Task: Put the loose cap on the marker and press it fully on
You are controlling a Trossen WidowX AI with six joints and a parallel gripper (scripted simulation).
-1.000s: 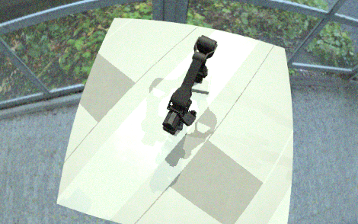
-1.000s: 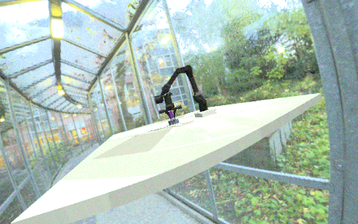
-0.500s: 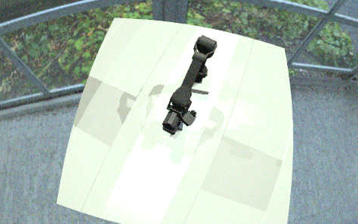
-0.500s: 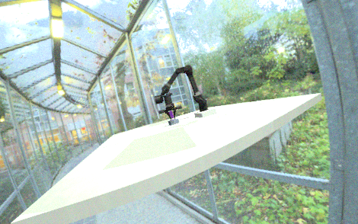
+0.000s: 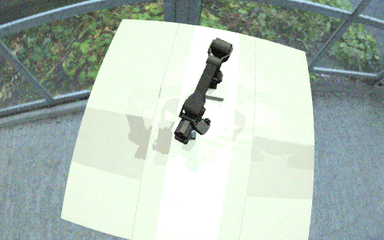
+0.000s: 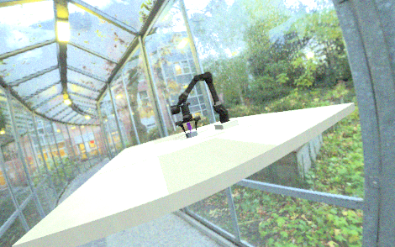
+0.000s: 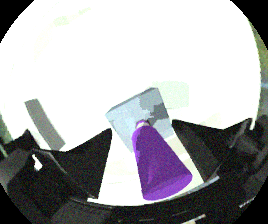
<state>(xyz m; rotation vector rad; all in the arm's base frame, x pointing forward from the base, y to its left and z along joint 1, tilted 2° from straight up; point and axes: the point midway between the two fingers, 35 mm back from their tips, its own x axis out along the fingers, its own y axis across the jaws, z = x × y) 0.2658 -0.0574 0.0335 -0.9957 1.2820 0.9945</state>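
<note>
Now: gripper tip 50 mm below the purple cap. From my gripper tip the other things lie so: holder block 20 mm below.
</note>
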